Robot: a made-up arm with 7 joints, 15 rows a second.
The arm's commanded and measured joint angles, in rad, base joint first. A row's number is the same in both.
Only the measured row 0 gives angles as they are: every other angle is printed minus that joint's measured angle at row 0.
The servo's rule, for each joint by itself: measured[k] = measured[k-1] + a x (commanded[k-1-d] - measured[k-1]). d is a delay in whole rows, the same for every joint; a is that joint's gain. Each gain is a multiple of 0.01, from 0.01 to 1. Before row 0 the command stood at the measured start. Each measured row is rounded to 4 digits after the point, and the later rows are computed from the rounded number. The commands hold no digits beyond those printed.
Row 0, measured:
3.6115 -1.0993 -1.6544 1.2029 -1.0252 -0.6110 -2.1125
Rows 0 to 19, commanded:
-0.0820 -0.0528 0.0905 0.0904 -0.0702 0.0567 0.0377
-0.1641 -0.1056 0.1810 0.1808 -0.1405 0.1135 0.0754
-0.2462 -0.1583 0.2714 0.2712 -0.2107 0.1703 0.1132
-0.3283 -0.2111 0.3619 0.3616 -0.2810 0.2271 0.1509
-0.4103 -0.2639 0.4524 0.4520 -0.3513 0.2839 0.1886
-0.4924 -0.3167 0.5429 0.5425 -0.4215 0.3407 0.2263
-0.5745 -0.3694 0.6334 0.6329 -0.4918 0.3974 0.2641
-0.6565 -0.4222 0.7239 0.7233 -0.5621 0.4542 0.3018
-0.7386 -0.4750 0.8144 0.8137 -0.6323 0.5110 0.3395
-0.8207 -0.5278 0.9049 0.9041 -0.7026 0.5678 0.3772
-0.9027 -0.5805 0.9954 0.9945 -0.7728 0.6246 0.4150
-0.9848 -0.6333 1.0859 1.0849 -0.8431 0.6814 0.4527
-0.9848 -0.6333 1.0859 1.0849 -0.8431 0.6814 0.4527
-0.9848 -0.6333 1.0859 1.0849 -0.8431 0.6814 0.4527
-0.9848 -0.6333 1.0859 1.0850 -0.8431 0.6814 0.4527
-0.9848 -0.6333 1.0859 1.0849 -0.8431 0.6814 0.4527
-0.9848 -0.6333 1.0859 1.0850 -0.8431 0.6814 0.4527
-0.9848 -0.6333 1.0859 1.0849 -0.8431 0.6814 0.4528
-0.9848 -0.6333 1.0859 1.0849 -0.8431 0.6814 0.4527
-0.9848 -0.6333 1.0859 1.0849 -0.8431 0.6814 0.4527
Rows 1 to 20, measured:
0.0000 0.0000 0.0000 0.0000 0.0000 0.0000 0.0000
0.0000 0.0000 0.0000 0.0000 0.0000 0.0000 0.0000
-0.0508 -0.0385 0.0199 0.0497 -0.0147 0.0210 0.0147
-0.1210 -0.0875 0.0553 0.1218 -0.0411 0.0552 0.0384
-0.1986 -0.1392 0.1028 0.2040 -0.0767 0.0978 0.0676
-0.2790 -0.1917 0.1598 0.2907 -0.1196 0.1456 0.1001
-0.3604 -0.2444 0.2242 0.3794 -0.1683 0.1968 0.1346
-0.4422 -0.2972 0.2943 0.4691 -0.2215 0.2500 0.1704
-0.5242 -0.3499 0.3689 0.5592 -0.2783 0.3045 0.2069
-0.6062 -0.4027 0.4470 0.6495 -0.3379 0.3599 0.2439
-0.6883 -0.4555 0.5278 0.7398 -0.3997 0.4158 0.2812
-0.7704 -0.5083 0.6108 0.8302 -0.4633 0.4720 0.3186
-0.8524 -0.5610 0.6954 0.9206 -0.5283 0.5285 0.3562
-0.9345 -0.6138 0.7813 1.0110 -0.5944 0.5851 0.3938
-0.9657 -0.6280 0.8483 1.0516 -0.6466 0.6207 0.4168
-0.9775 -0.6319 0.9006 1.0699 -0.6879 0.6432 0.4308
-0.9820 -0.6329 0.9414 1.0782 -0.7205 0.6573 0.4393
-0.9837 -0.6332 0.9732 1.0819 -0.7462 0.6662 0.4445
-0.9844 -0.6333 0.9980 1.0836 -0.7665 0.6718 0.4477
-0.9846 -0.6333 1.0173 1.0843 -0.7826 0.6754 0.4497
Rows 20 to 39, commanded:
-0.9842 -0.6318 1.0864 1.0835 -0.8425 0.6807 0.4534
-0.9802 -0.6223 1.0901 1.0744 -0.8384 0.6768 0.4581
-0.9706 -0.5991 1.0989 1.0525 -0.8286 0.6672 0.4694
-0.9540 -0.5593 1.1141 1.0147 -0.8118 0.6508 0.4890
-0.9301 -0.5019 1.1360 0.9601 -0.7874 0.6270 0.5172
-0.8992 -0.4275 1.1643 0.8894 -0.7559 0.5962 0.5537
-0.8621 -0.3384 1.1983 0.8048 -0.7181 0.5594 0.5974
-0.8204 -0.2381 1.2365 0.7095 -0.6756 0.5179 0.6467
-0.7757 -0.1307 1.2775 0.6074 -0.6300 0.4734 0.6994
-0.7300 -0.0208 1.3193 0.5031 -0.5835 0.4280 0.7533
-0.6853 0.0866 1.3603 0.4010 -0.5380 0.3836 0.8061
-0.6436 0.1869 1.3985 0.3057 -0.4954 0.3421 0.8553
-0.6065 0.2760 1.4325 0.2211 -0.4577 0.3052 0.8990
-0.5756 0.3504 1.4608 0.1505 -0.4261 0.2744 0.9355
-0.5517 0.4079 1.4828 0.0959 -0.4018 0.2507 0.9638
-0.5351 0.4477 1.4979 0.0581 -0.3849 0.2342 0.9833
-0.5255 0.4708 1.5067 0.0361 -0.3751 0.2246 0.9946
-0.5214 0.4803 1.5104 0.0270 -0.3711 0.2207 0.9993
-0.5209 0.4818 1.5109 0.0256 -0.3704 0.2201 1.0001
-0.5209 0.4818 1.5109 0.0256 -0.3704 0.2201 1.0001
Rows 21 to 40, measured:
-0.9847 -0.6333 1.0324 1.0846 -0.7953 0.6776 0.4509
-0.9848 -0.6333 1.0442 1.0848 -0.8053 0.6790 0.4516
-0.9844 -0.6322 1.0535 1.0841 -0.8131 0.6796 0.4523
-0.9818 -0.6250 1.0616 1.0788 -0.8184 0.6786 0.4546
-0.9749 -0.6061 1.0698 1.0643 -0.8205 0.6744 0.4604
-0.9619 -0.5719 1.0795 1.0370 -0.8187 0.6657 0.4716
-0.9422 -0.5208 1.0919 0.9947 -0.8121 0.6514 0.4894
-0.9155 -0.4527 1.1078 0.9368 -0.8003 0.6310 0.5145
-0.8824 -0.3693 1.1277 0.8642 -0.7830 0.6045 0.5468
-0.8440 -0.2735 1.1516 0.7791 -0.7604 0.5725 0.5858
-0.8017 -0.1693 1.1793 0.6847 -0.7330 0.5358 0.6301
-0.7572 -0.0609 1.2101 0.5848 -0.7016 0.4959 0.6781
-0.7126 0.0468 1.2431 0.4837 -0.6672 0.4543 0.7280
-0.6698 0.1491 1.2773 0.3858 -0.6311 0.4128 0.7776
-0.6306 0.2417 1.3114 0.2952 -0.5947 0.3730 0.8249
-0.5965 0.3211 1.3443 0.2156 -0.5593 0.3365 0.8680
-0.5687 0.3845 1.3748 0.1498 -0.5262 0.3048 0.9054
-0.5479 0.4306 1.4019 0.0994 -0.4965 0.2787 0.9358
-0.5340 0.4599 1.4250 0.0646 -0.4710 0.2587 0.9587
-0.5262 0.4748 1.4438 0.0439 -0.4500 0.2446 0.9745

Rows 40 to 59, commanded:
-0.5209 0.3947 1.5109 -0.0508 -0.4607 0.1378 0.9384
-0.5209 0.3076 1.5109 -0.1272 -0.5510 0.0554 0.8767
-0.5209 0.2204 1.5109 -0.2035 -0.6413 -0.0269 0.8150
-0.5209 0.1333 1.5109 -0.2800 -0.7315 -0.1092 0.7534
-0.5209 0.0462 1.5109 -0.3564 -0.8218 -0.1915 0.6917
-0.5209 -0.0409 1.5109 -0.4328 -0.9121 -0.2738 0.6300
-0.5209 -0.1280 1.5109 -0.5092 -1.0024 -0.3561 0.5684
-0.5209 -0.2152 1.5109 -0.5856 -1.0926 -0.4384 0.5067
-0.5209 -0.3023 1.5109 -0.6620 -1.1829 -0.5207 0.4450
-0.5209 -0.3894 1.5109 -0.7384 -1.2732 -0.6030 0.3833
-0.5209 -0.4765 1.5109 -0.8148 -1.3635 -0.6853 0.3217
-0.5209 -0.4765 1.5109 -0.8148 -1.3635 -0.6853 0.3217
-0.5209 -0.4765 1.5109 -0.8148 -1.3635 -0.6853 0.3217
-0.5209 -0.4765 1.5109 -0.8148 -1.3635 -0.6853 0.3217
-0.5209 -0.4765 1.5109 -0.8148 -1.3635 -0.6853 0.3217
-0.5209 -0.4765 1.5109 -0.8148 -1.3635 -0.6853 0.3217
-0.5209 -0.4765 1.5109 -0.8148 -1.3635 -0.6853 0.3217
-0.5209 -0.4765 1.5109 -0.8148 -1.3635 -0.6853 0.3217
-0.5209 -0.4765 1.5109 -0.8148 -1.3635 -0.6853 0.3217
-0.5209 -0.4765 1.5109 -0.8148 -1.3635 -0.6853 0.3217
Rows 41 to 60, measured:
-0.5229 0.4799 1.4586 0.0338 -0.4333 0.2355 0.9845
-0.5217 0.4813 1.4701 0.0293 -0.4201 0.2298 0.9906
-0.5212 0.4181 1.4791 -0.0148 -0.4286 0.1958 0.9702
-0.5210 0.3374 1.4861 -0.0766 -0.4543 0.1439 0.9337
-0.5209 0.2520 1.4916 -0.1464 -0.4936 0.0807 0.8874
-0.5209 0.1653 1.4958 -0.2199 -0.5436 0.0104 0.8351
-0.5209 0.0784 1.4991 -0.2950 -0.6020 -0.0643 0.7792
-0.5209 -0.0087 1.5017 -0.3708 -0.6671 -0.1418 0.7210
-0.5209 -0.0958 1.5037 -0.4469 -0.7375 -0.2211 0.6615
-0.5209 -0.1830 1.5053 -0.5232 -0.8121 -0.3015 0.6011
-0.5209 -0.2701 1.5065 -0.5995 -0.8900 -0.3826 0.5402
-0.5209 -0.3572 1.5075 -0.6759 -0.9705 -0.4641 0.4790
-0.5209 -0.4443 1.5082 -0.7523 -1.0530 -0.5459 0.4177
-0.5209 -0.4678 1.5088 -0.7867 -1.1182 -0.5975 0.3803
-0.5209 -0.4742 1.5093 -0.8022 -1.1697 -0.6300 0.3574
-0.5209 -0.4759 1.5097 -0.8091 -1.2104 -0.6505 0.3435
-0.5209 -0.4763 1.5100 -0.8122 -1.2426 -0.6634 0.3350
-0.5209 -0.4764 1.5102 -0.8136 -1.2680 -0.6715 0.3298
-0.5209 -0.4765 1.5104 -0.8143 -1.2881 -0.6766 0.3266
-0.5209 -0.4765 1.5105 -0.8146 -1.3039 -0.6798 0.3247

